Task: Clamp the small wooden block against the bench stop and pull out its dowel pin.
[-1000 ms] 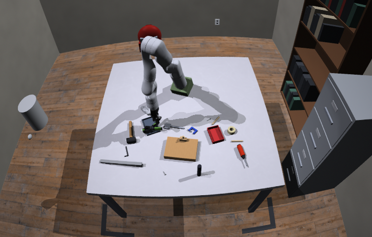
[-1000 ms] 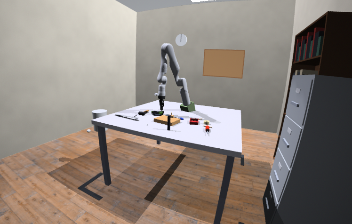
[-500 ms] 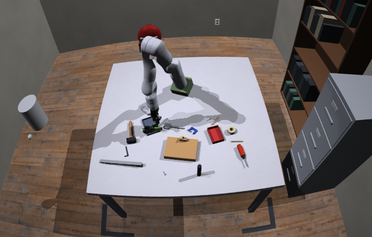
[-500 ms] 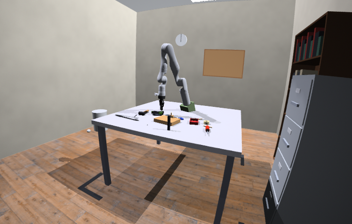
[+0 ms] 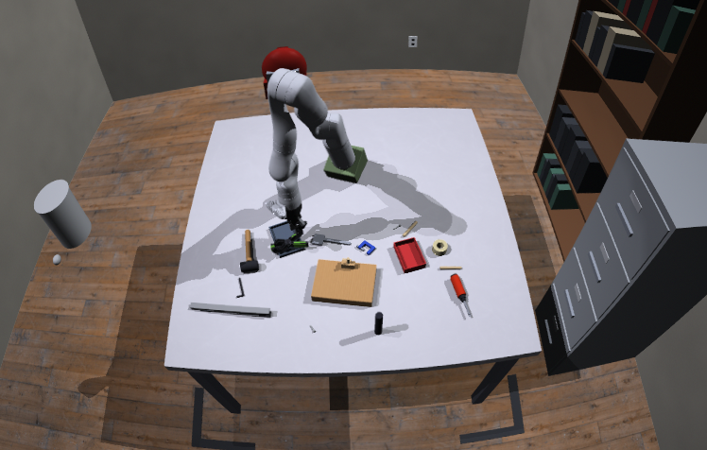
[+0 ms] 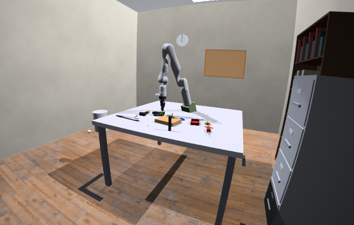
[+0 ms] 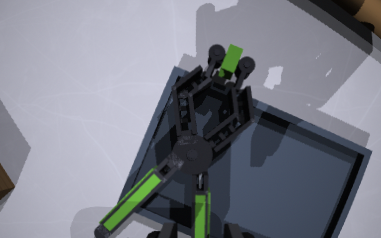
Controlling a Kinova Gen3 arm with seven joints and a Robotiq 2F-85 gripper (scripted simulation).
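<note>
Now: the dark grey tray 60 mm below my hand, 40 mm to the right of it and 10 mm behind it. The rest, counted from my hand: round dowel pin 180 mm to the left, 150 mm ahead, 10 mm below; then grey t-shaped tool 110 mm to the left, 60 mm below, 20 mm ahead; then wooden block 180 mm to the left, 150 mm ahead, 30 mm below.
</note>
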